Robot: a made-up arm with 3 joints. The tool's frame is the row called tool.
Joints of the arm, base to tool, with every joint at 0 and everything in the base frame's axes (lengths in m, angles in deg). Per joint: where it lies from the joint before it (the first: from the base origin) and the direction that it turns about. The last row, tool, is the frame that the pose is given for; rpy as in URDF.
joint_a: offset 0.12 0.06 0.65 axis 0 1 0
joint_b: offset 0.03 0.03 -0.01 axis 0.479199 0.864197 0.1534
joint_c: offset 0.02 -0.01 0.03 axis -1 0 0
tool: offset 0.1 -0.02 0.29 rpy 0 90 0
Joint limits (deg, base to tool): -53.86..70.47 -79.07..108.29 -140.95..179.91
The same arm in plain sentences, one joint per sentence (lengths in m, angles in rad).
The arm has three revolute joints in a row. What follows holds with every joint at zero, and every direction is one of the base frame's.
Joint 1 lies 0.12 m along +x and 0.06 m along +y and 0.65 m along +z from the base frame's origin and rotates about +y, from -0.94 to 1.2299 rad.
Joint 2 lies 0.03 m along +x and 0.03 m along +y and 0.01 m along -z from joint 1 and rotates about the direction (0.479199, 0.864197, 0.1534), from -1.38 to 1.89 rad.
Joint 3 lies 0.02 m along +x and 0.01 m along -y and 0.03 m along +z from joint 2 and rotates about -x, from -2.46 to 3.14 rad.
The tool frame, which is the frame that the pose is given for, lies 0.1 m along +x and 0.02 m along -y and 0.29 m along +z from joint 3; its axes are the base frame's turned by roll 0, pitch 1.5708 and yaw 0 rad (as in URDF: about the fixed x, then y, then z).

